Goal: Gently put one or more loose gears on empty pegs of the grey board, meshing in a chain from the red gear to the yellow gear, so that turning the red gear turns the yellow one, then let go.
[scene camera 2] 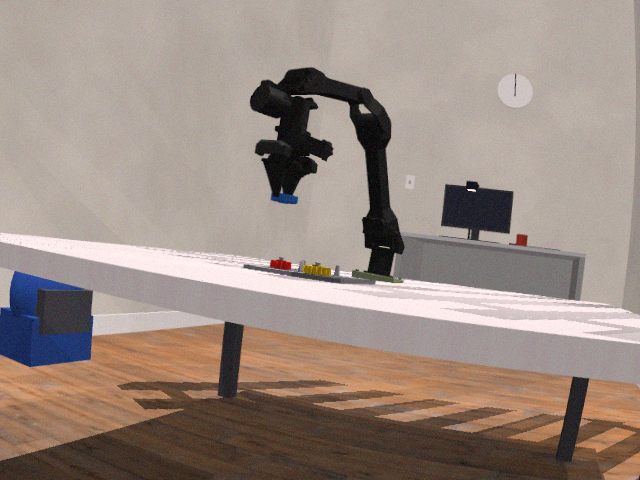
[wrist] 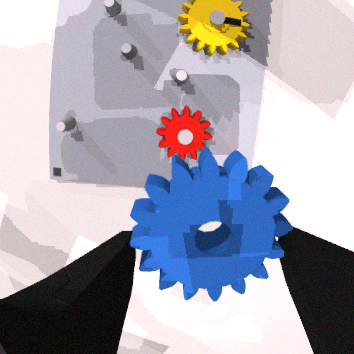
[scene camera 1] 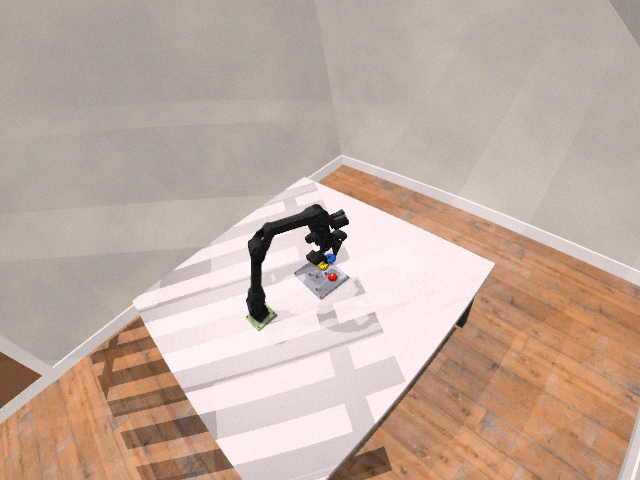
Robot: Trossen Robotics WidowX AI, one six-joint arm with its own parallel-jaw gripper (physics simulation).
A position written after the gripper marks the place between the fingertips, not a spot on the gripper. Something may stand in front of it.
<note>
The gripper (scene camera 2: 281, 199) carries a blue gear (wrist: 248, 207), which touches nothing else. Also in view: a grey board (scene camera 2: 340, 279) and a red gear (wrist: 182, 121).
The gripper is seen too in the wrist view (wrist: 207, 240) and in scene camera 1 (scene camera 1: 330, 259). The grey board also shows in the wrist view (wrist: 117, 102).
</note>
